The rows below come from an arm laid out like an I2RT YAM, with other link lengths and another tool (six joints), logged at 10 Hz.
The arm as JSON. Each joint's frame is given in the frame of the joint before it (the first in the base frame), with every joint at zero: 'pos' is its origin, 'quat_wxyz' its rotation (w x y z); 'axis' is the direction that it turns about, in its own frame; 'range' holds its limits. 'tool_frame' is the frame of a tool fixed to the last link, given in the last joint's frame.
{
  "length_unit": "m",
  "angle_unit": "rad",
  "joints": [
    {
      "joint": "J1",
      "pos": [
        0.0,
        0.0,
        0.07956
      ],
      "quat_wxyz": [
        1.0,
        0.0,
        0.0,
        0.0
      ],
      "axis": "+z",
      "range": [
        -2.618,
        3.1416
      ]
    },
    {
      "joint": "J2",
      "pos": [
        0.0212,
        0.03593,
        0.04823
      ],
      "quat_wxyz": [
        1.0,
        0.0,
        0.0,
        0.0
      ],
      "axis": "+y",
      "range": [
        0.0,
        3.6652
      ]
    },
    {
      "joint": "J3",
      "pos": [
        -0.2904,
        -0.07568,
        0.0
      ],
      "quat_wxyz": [
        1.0,
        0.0,
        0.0,
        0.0
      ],
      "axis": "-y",
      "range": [
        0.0,
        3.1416
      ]
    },
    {
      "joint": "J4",
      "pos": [
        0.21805,
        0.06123,
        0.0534
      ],
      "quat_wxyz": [
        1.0,
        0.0,
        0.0,
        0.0
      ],
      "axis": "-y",
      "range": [
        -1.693,
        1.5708
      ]
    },
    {
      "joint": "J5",
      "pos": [
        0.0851,
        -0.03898,
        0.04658
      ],
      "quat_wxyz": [
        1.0,
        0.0,
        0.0,
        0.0
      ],
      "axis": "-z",
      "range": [
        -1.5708,
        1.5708
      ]
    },
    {
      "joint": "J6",
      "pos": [
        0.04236,
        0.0,
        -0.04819
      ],
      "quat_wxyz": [
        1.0,
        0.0,
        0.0,
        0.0
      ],
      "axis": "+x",
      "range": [
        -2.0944,
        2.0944
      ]
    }
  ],
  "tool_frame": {
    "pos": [
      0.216,
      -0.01,
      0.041
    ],
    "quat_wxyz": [
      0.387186,
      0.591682,
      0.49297,
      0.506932
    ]
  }
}
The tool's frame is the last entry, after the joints.
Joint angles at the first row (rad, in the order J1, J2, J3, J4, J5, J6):
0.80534 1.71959 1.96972 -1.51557 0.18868 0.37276
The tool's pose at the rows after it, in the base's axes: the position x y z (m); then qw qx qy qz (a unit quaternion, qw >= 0):
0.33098 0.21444 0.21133 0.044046 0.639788 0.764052 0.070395
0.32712 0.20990 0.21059 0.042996 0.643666 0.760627 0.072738
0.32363 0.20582 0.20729 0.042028 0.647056 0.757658 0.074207
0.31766 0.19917 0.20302 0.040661 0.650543 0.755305 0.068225
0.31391 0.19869 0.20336 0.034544 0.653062 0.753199 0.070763
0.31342 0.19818 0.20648 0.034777 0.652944 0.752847 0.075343
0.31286 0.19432 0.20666 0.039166 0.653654 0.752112 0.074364
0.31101 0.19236 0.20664 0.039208 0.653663 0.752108 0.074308
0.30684 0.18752 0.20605 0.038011 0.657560 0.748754 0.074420
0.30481 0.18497 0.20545 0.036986 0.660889 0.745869 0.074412
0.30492 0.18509 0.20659 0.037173 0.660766 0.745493 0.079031
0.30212 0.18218 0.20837 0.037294 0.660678 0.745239 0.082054
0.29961 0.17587 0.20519 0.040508 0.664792 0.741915 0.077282
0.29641 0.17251 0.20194 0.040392 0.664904 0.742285 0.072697
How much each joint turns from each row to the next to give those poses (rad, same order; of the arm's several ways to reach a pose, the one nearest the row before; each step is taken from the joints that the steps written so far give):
0.00002 -0.03821 -0.04742 0.00922 0.00000 0.00922
-0.00002 -0.02610 -0.03538 0.01224 0.00000 0.01061
-0.00001 -0.02607 -0.04604 0.02137 0.00000 0.00931
0.00001 -0.02008 -0.03376 0.00014 0.00000 0.00921
-0.00001 -0.01226 -0.00929 -0.00003 -0.01074 0.00919
0.00000 -0.00920 0.00000 0.00001 0.00000 0.00000
0.00001 -0.00920 -0.01065 0.00002 0.00911 0.00001
-0.00001 -0.00919 -0.00930 0.00000 0.00009 -0.00001
0.00002 -0.01986 -0.02134 -0.00005 0.00001 0.01076
-0.00002 -0.00922 -0.01078 0.00004 -0.00001 0.00918
0.00001 -0.00928 -0.00919 0.00919 0.00001 0.00002
0.00001 -0.01833 -0.01224 -0.00001 0.00000 0.00000
0.00000 -0.01234 -0.02305 0.00002 0.00911 0.00920
0.00001 -0.00921 -0.01838 -0.00003 0.00009 0.00001

